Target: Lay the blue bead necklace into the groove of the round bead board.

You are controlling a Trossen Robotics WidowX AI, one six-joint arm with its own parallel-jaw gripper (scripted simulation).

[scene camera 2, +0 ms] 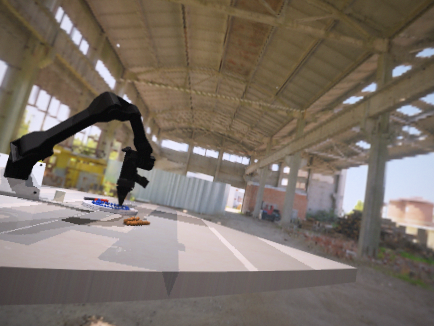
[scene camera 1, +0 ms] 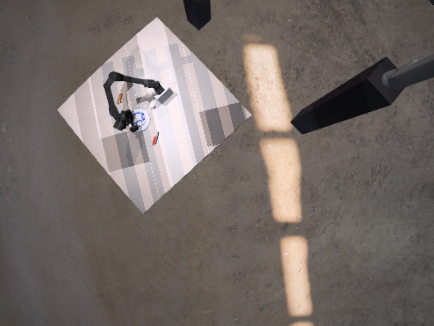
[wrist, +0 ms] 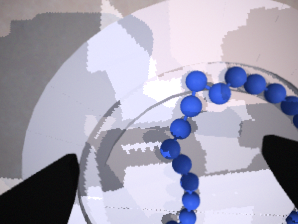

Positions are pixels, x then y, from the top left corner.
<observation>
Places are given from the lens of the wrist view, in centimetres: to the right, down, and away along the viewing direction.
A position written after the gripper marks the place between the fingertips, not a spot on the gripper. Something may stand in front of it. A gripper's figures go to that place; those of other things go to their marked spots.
gripper (wrist: 171, 153): 1, 2, 11
round bead board (wrist: 224, 146): 4, 2, 12
</observation>
